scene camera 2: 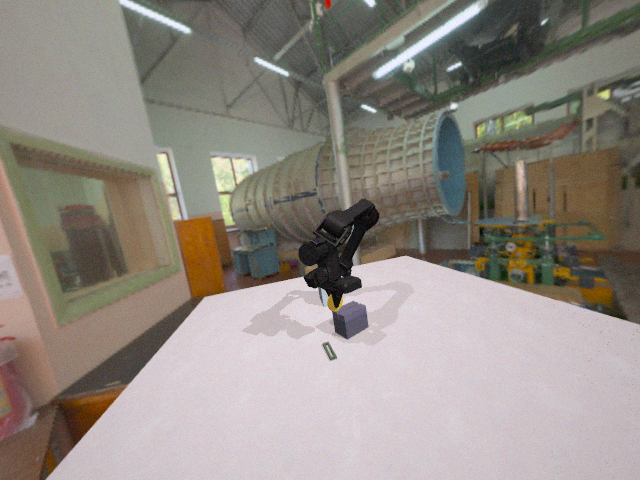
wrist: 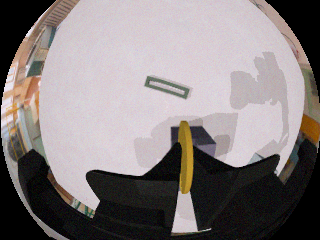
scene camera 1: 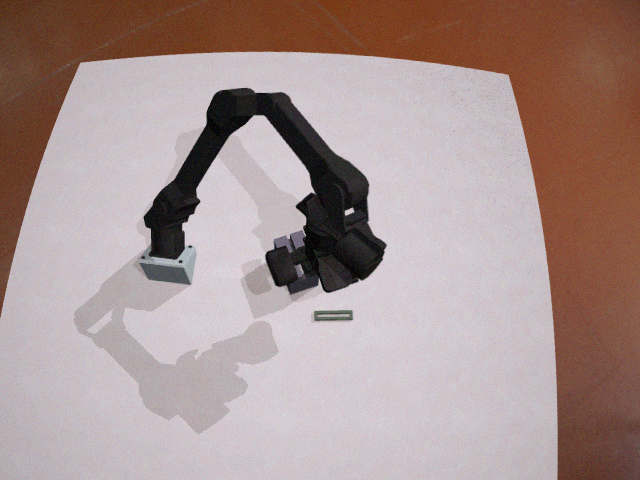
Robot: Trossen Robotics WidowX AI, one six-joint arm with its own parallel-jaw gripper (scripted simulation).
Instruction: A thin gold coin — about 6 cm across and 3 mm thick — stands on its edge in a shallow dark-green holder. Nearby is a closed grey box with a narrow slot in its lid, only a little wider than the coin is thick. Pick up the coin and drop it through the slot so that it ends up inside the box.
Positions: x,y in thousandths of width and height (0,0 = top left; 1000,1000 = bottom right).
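Note:
What my gripper (scene camera 1: 501,568) holds is a gold coin (wrist: 580,569). I see my gripper (scene camera 2: 526,641) in scene camera 2 too, and the wrist view also shows my gripper (wrist: 567,610). Scene camera 1 does not show the gold coin, which is hidden by my gripper.

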